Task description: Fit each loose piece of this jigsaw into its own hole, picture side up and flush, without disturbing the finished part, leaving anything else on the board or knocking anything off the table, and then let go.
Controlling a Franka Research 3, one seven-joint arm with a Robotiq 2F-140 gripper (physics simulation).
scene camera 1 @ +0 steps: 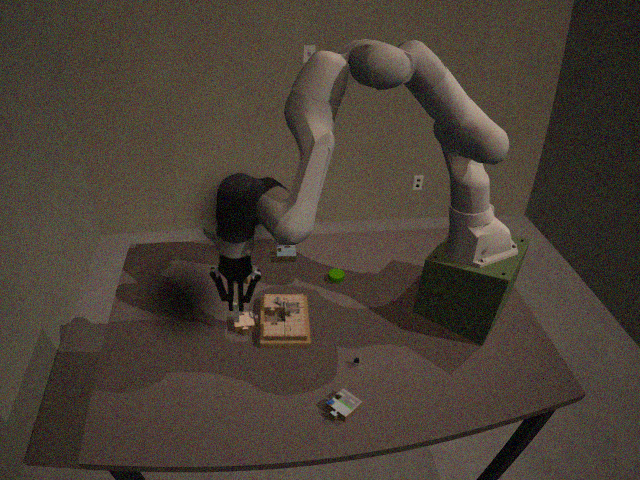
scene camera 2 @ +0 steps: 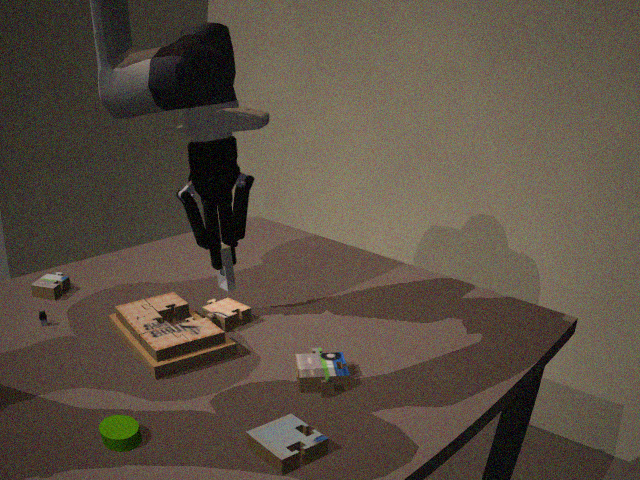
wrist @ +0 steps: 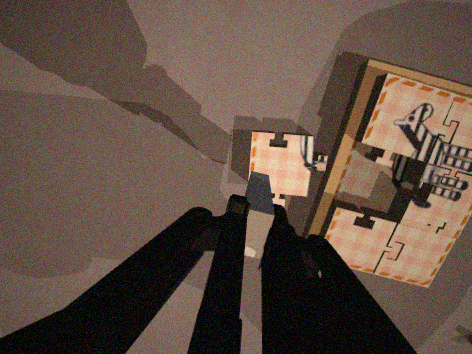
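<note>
The jigsaw board shows a zebra picture with one empty hole on its near-left side. The loose zebra piece lies picture side up on the table right beside the board, next to that hole. My gripper is shut and empty. It hangs just above the outer edge of the loose piece, with its fingertips together.
A green disc lies toward the robot base. Other puzzle pieces lie scattered on the table. A small black thing stands near the board.
</note>
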